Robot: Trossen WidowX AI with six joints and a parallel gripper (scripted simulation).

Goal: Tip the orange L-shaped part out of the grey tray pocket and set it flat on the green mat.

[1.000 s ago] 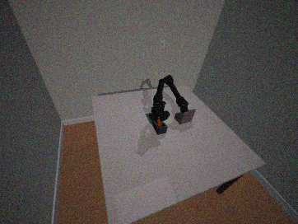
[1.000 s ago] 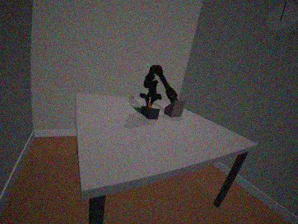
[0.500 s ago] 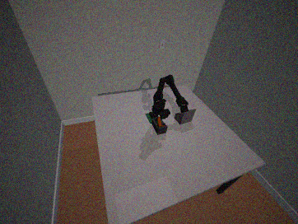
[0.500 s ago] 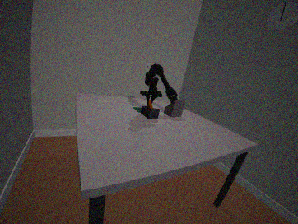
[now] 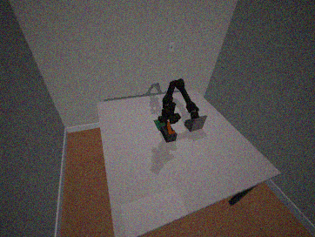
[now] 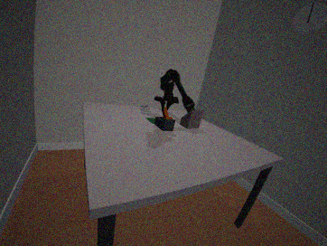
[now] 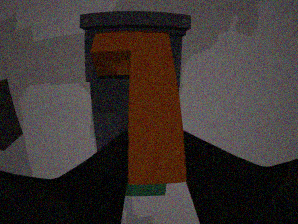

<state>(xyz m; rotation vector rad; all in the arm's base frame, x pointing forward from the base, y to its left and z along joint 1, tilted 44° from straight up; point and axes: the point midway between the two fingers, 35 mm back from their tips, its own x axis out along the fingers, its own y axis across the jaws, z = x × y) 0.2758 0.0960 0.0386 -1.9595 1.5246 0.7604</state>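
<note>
Right now my gripper tip is 150 mm to the left of the green mat and 140 mm above it. Also, from my gripper tip: orange L-shaped part 30 mm to the left, 30 mm below, 20 mm behind.
</note>
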